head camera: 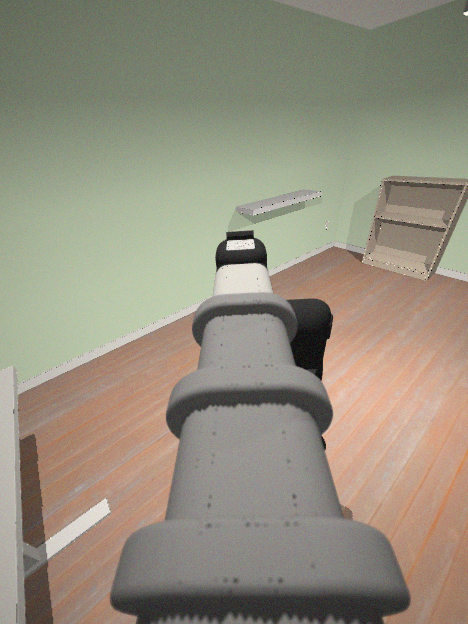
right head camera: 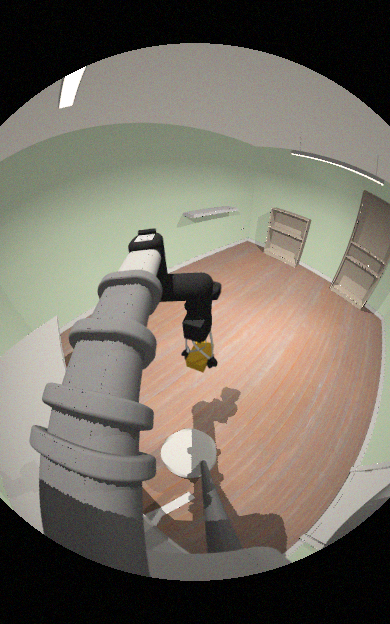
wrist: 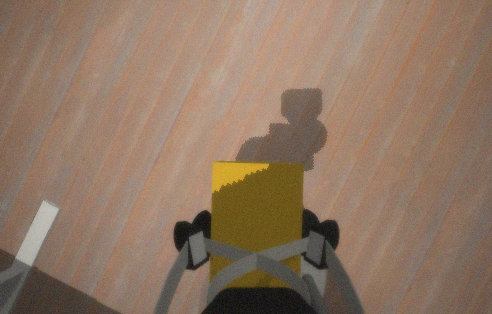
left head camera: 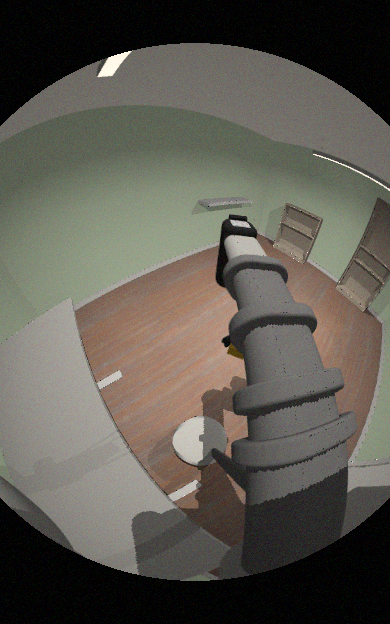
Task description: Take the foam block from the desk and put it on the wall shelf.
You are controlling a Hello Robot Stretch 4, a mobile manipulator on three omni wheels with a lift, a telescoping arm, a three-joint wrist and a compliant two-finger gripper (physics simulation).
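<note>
The yellow foam block (left head camera: 235,351) (right head camera: 200,357) (wrist: 257,215) is between the two black fingertips of my gripper (right head camera: 199,358) (wrist: 255,228), which press on its two sides. The block hangs over the wood floor. In the head camera view the arm hides it. The wall shelf (head camera: 279,202) (left head camera: 225,202) (right head camera: 210,213) is a thin grey board on the green wall, beyond the arm and well away from the gripper. The top of the shelf is seen at a shallow angle. The desk (head camera: 7,483) (left head camera: 45,390) (right head camera: 30,365) is at the left, with the gripper off to its right.
A low beige bookcase (head camera: 410,223) (left head camera: 298,228) (right head camera: 287,231) stands near the corner, right of the wall shelf. A taller bookcase (left head camera: 367,258) (right head camera: 357,260) stands further right. A round white disc (left head camera: 186,441) (right head camera: 175,452) is low beside the arm. Desk leg parts (head camera: 78,526) (wrist: 37,232) show at the left.
</note>
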